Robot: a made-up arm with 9 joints.
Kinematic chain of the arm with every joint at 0, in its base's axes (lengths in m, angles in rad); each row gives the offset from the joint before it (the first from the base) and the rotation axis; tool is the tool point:
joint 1: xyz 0 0 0.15 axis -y
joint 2: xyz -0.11 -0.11 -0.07 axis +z
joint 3: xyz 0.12 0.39 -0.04 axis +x
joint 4: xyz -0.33 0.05 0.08 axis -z
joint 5: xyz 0 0.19 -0.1 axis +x
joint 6: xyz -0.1 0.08 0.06 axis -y
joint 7: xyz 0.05 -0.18 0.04 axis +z
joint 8: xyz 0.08 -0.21 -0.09 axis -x
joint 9: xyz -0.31 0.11 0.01 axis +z
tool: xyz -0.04 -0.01 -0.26
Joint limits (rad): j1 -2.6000..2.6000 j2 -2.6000..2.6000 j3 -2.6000..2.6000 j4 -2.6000..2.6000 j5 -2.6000..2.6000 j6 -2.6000..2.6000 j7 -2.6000..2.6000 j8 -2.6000..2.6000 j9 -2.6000..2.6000
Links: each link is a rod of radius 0.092 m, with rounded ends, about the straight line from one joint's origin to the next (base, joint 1, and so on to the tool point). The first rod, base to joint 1, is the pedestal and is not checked.
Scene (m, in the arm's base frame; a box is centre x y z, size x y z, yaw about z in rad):
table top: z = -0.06
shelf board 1: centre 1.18 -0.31 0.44 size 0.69 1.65 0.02 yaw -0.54
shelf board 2: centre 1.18 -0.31 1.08 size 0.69 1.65 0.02 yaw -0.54
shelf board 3: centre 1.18 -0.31 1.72 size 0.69 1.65 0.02 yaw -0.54
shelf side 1: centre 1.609 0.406 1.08 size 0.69 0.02 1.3 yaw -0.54
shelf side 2: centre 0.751 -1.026 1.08 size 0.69 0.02 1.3 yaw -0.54
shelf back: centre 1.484 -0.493 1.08 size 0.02 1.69 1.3 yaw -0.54
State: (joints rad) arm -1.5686 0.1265 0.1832 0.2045 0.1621 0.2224 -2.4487 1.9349 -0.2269
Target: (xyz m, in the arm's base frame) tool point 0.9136 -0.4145 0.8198
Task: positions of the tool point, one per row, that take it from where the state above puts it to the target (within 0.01 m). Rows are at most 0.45 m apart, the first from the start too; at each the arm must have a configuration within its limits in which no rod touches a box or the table.
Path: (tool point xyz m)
1: 0.2930 0.7183 0.8744
2: 0.5473 0.4032 0.9838
3: 0.7401 0.0358 0.9189
4: 0.8494 -0.1700 0.9025
5: 0.9136 -0.4145 0.8198

